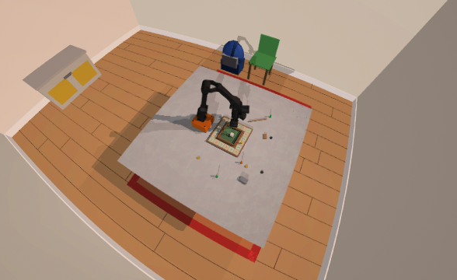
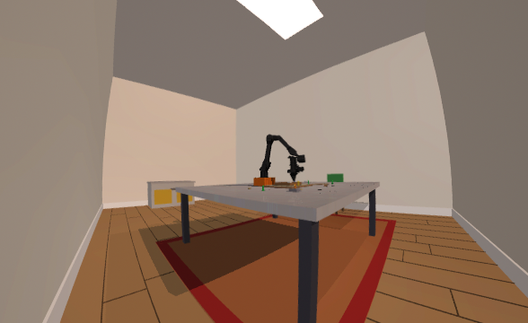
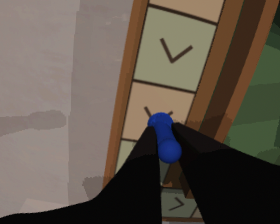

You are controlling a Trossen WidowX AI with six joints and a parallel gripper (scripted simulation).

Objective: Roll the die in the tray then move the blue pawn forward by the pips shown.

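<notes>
Now: gripper tip 10 mm below the blue pawn. Round my gripper tip: white die 110 mm to the right, 20 mm ahead, 10 mm below; wooden stick 170 mm ahead, 130 mm to the left, 30 mm below; green tray 110 mm to the right, 30 mm below, 10 mm ahead.
</notes>
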